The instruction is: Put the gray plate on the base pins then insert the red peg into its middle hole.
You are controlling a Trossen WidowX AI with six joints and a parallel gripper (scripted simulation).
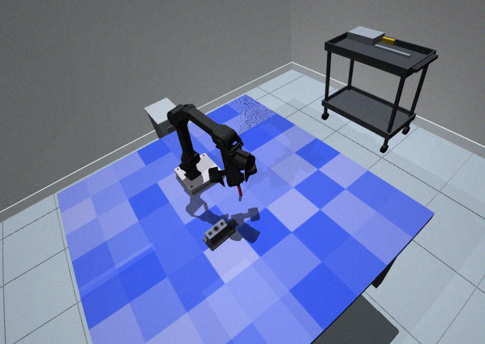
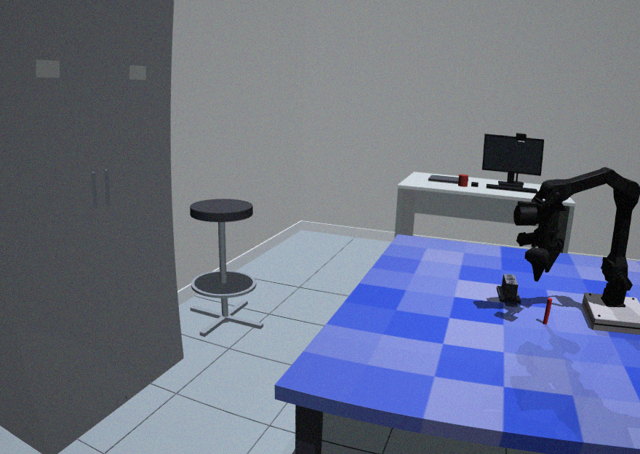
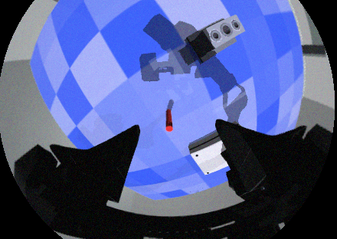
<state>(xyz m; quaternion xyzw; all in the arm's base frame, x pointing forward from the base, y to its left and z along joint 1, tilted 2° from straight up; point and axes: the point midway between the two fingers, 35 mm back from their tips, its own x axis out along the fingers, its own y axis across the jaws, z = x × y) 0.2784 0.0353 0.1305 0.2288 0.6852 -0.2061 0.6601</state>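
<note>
My gripper tip is now 30 mm past the red peg, 30 mm to the right of it and 100 mm above it. The rest, counted from my gripper tip: gray base: 50 mm ahead, 170 mm to the right, 130 mm below; gray plate: 50 mm ahead, 170 mm to the right, 90 mm below.
</note>
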